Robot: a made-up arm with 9 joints. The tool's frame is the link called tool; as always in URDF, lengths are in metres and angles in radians. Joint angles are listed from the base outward.
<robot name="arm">
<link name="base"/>
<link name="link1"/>
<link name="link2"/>
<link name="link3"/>
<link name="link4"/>
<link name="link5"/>
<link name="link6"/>
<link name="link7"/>
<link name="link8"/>
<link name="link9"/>
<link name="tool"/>
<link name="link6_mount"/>
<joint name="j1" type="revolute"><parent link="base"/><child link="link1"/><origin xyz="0.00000 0.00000 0.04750"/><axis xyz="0 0 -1"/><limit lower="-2.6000" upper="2.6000"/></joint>
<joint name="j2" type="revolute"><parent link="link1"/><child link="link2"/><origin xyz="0.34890 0.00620 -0.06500"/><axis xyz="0 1 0"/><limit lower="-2.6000" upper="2.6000"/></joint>
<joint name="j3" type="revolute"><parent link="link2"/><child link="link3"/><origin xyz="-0.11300 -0.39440 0.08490"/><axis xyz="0 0 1"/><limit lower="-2.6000" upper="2.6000"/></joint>
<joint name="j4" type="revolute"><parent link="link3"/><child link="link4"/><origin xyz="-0.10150 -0.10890 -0.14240"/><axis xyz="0 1 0"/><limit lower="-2.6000" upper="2.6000"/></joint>
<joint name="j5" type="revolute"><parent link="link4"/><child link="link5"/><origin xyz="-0.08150 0.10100 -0.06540"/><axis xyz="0 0 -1"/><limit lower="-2.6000" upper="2.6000"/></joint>
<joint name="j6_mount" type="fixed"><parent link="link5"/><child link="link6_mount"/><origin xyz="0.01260 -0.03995 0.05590"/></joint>
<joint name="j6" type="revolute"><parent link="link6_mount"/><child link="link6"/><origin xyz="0.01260 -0.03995 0.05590"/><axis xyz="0 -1 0"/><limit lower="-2.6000" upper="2.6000"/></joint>
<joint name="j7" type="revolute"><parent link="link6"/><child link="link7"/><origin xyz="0.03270 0.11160 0.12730"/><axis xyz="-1 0 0"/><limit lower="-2.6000" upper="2.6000"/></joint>
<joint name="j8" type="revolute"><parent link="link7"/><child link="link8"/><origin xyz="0.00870 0.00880 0.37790"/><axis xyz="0 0 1"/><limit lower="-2.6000" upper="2.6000"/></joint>
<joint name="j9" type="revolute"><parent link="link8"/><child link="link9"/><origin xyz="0.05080 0.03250 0.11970"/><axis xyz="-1 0 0"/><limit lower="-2.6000" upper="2.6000"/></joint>
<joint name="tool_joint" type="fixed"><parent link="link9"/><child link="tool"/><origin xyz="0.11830 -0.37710 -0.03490"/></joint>
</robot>
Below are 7 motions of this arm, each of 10 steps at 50 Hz.
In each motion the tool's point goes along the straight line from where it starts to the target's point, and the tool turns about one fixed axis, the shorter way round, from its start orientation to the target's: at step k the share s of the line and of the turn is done. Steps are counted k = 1, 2, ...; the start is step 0. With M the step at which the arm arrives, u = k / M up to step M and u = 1 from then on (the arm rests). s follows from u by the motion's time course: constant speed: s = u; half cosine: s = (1 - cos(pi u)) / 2; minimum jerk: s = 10 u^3 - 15 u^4 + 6 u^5.
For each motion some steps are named. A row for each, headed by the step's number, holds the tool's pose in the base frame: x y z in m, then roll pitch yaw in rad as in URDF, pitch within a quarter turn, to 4 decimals.
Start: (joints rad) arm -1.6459 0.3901 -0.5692 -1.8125 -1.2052 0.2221 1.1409 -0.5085 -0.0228
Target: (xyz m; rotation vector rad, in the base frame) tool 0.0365 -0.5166 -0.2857 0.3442 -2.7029 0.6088
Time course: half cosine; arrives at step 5
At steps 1, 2, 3, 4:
1: 0.0548 -0.5092 -0.3081 -2.7677 -0.3844 -2.9303
2: 0.0497 -0.5112 -0.3019 -2.7580 -0.3872 -2.9415
3: 0.0435 -0.5138 -0.2942 -2.7461 -0.3904 -2.9554
4: 0.0384 -0.5158 -0.2881 -2.7364 -0.3930 -2.9667

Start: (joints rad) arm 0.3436 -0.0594 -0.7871 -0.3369 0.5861 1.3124 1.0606 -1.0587 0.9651
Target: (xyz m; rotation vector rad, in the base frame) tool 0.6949 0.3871 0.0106 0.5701 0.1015 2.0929
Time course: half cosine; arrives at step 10
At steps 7, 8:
7: 0.6927 0.3789 0.0069 0.3309 -0.3630 2.0748
8: 0.6939 0.3833 0.0089 0.3210 -0.3644 2.0790

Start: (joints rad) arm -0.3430 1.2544 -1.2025 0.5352 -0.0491 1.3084 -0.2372 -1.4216 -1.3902
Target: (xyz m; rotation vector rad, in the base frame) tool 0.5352 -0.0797 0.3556 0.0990 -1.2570 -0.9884
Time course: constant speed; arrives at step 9
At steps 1, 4, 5, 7, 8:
1: 0.4948 -0.0849 0.3721 1.1634 -0.7921 -1.6923
4: 0.5099 -0.0829 0.3659 1.1033 -0.8113 -1.6640
5: 0.5150 -0.0823 0.3639 1.0828 -0.8174 -1.6541
7: 0.5251 -0.0810 0.3597 1.0412 -0.8292 -1.6334
8: 0.5301 -0.0803 0.3577 1.0201 -0.8348 -1.6228

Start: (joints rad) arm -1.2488 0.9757 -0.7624 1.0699 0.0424 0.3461 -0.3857 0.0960 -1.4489
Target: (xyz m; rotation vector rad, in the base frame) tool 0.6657 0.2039 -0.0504 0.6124 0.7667 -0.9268
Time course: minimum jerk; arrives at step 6
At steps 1, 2, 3, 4, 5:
1: 0.6533 0.2478 -0.0382 0.3428 1.0056 -0.7017
2: 0.6555 0.2398 -0.0404 0.3195 0.9916 -0.7386
3: 0.6593 0.2266 -0.0441 0.2839 0.9673 -0.7970
4: 0.6630 0.2134 -0.0478 0.2520 0.9420 -0.8519
5: 0.6652 0.2055 -0.0500 0.2344 0.9263 -0.8833

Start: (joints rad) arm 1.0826 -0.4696 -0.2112 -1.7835 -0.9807 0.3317 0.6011 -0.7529 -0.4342
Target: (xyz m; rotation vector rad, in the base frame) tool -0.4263 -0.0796 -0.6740 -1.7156 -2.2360 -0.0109
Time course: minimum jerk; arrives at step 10
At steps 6, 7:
6: -0.4472 -0.0676 -0.6644 -2.9187 -0.2577 1.7837
7: -0.4370 -0.0734 -0.6691 -2.9322 -0.2587 1.7951

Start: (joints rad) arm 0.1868 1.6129 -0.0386 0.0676 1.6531 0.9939 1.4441 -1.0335 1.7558
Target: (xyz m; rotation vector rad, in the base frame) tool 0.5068 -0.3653 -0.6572 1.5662 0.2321 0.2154
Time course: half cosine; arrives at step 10
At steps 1, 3, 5, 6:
1: 0.5220 -0.4434 -0.6556 1.3954 0.0422 0.2727
3: 0.5191 -0.4289 -0.6559 1.4296 0.0363 0.2754
5: 0.5146 -0.4053 -0.6564 1.4851 0.0265 0.2793
6: 0.5122 -0.3930 -0.6566 1.5142 0.0213 0.2812

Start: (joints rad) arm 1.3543 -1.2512 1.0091 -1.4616 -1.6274 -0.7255 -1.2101 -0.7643 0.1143
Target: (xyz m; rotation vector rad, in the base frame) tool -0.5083 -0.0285 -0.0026 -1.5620 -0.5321 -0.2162
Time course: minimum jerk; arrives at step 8
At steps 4, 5, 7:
4: -0.5137 -0.0128 -0.0155 -1.6787 -0.4614 0.2167
5: -0.5113 -0.0199 -0.0097 -1.6680 -0.4646 0.2203
7: -0.5085 -0.0280 -0.0030 -1.6556 -0.4684 0.2244

